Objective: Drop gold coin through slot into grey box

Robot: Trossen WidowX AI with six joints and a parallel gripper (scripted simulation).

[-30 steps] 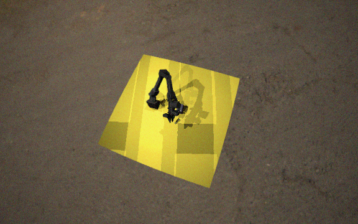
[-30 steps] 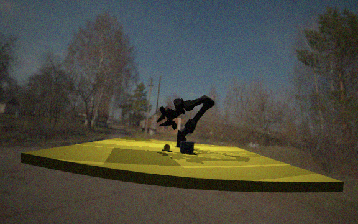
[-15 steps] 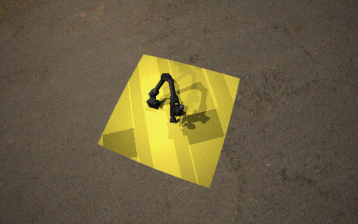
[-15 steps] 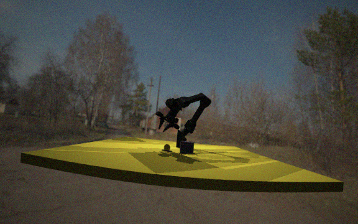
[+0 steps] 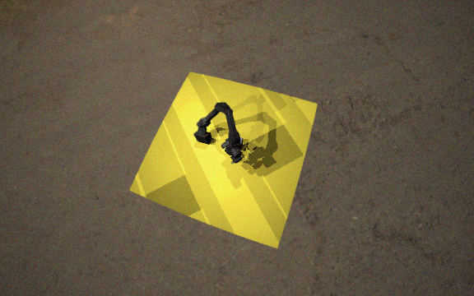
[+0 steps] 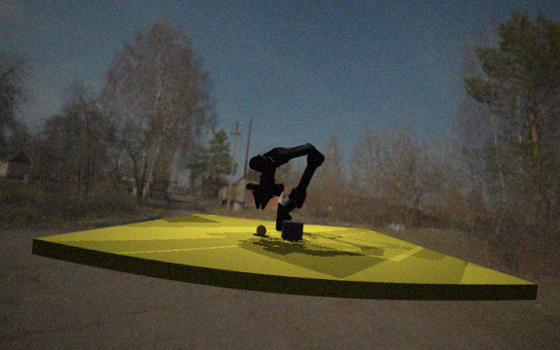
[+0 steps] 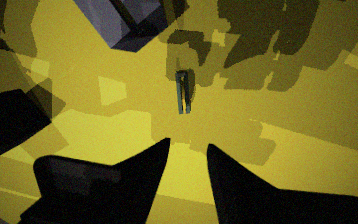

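The gold coin lies 2 cm to the left of my gripper tip and 9 cm below it.
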